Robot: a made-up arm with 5 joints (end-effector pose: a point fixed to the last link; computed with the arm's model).
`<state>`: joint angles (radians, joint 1 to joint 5).
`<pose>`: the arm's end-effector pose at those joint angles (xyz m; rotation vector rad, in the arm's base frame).
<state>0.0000 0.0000 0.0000 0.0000 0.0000</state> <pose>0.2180 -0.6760 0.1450 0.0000 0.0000 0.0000</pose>
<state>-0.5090 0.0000 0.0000 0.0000 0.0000</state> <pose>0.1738 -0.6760 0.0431 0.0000 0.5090 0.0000</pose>
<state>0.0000 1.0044 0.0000 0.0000 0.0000</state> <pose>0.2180 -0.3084 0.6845 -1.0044 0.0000 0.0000</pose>
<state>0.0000 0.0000 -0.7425 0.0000 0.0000</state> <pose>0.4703 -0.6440 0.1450 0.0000 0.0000 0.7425</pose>
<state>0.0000 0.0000 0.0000 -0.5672 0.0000</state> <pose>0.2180 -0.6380 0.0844 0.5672 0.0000 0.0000</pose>
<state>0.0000 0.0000 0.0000 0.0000 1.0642</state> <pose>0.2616 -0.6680 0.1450 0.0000 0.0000 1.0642</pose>
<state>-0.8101 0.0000 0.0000 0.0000 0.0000</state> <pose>0.1257 -0.6760 -0.0023 0.0000 0.8101 0.0000</pose>
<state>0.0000 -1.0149 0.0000 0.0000 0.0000</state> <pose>0.2180 -0.4124 -0.4591 1.0149 0.0000 0.0000</pose>
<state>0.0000 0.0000 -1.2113 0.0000 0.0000</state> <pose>0.5914 -0.5352 0.1450 0.0000 0.0000 1.2113</pose>
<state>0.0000 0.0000 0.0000 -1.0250 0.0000</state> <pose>0.2180 -0.5870 0.0567 1.0250 0.0000 0.0000</pose>
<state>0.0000 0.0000 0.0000 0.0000 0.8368</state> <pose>0.2534 -0.6736 0.1450 0.0000 0.0000 0.8368</pose>
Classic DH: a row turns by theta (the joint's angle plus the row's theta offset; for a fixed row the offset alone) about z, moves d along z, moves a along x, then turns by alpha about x. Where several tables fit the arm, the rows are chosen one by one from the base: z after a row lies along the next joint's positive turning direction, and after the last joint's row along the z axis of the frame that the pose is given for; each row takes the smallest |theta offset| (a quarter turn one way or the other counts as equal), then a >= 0, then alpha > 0; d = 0 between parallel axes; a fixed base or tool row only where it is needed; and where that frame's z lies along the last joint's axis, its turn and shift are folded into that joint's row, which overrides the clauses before.
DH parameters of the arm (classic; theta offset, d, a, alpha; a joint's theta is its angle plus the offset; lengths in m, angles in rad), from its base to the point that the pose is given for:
base (fixed): 0 0.179 0 1.5708
joint 1: -1.5708 0.001 0.099 1.5708
joint 2: 1.5708 -0.303 0.335 1.5708
joint 3: 0 -0.1 0.217 -1.5708
joint 4: 0 0.07 0.082 -1.5708
joint 5: -0.3507 0 0.0437 0
tool (fixed): 1.9215 -0.035 0 0

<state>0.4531 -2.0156 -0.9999 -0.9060 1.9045</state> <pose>0.6799 0.1966 -0.0955 -0.5453 1.9019 -0.9203</pose>
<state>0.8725 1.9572 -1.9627 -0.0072 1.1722</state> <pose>0.3201 0.1507 0.7212 -0.6103 1.9399 1.3035</pose>
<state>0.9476 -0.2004 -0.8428 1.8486 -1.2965</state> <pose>0.2580 -0.5986 0.4842 -0.5299 -2.4377 -0.9010</pose>
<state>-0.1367 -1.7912 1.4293 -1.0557 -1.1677</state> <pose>0.0130 0.0455 -0.1756 -1.2121 -1.5783 1.6142</pose>
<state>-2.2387 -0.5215 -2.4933 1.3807 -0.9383</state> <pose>-0.3684 -0.2566 -0.2370 0.8805 0.2694 -0.1044</pose>
